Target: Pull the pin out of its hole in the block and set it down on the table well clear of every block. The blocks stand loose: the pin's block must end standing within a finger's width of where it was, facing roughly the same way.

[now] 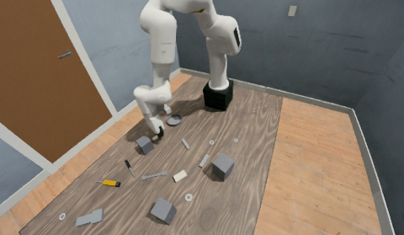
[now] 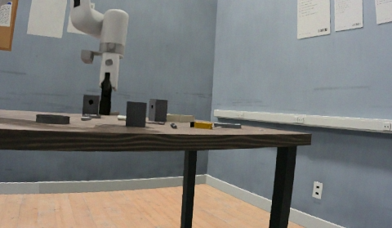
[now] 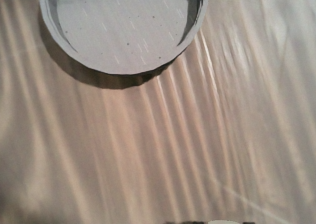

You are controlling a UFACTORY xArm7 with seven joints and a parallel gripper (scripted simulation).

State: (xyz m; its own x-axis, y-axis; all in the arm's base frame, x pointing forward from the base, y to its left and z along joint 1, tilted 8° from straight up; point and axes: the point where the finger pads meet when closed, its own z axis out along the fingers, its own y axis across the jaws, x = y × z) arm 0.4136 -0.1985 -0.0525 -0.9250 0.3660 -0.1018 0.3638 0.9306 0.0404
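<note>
The grey block is 8 cm ahead of my hand, 3 cm to the right of it and 1 cm below it. Round my hand: round dish (15 cm behind, 4 cm below); short bar (2 cm behind, 15 cm to the left, 4 cm below); cream pin (1 cm ahead, 1 cm to the right, 1 cm below).
</note>
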